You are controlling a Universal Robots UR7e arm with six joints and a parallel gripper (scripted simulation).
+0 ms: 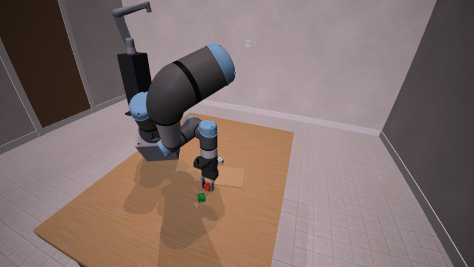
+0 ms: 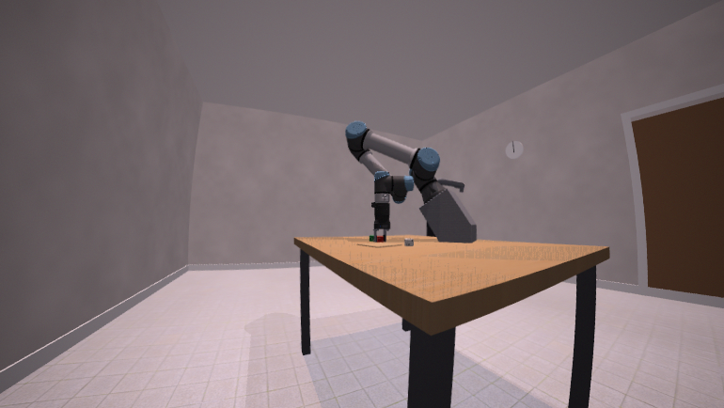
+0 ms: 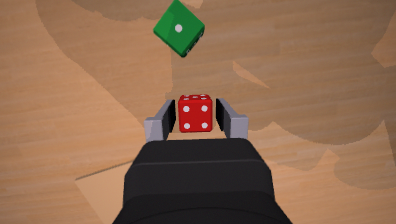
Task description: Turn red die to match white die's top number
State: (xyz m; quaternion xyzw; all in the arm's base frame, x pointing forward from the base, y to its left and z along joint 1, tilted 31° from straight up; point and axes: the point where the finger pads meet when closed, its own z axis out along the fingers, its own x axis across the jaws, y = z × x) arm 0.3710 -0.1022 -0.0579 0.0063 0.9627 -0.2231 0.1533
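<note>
Right now the red die is right at my hand. The rest, counted from my hand: white die: 3 cm behind, 21 cm to the left; green die: 1 cm ahead, 7 cm to the right; tan mat: 7 cm ahead, 12 cm to the left, 2 cm below.
</note>
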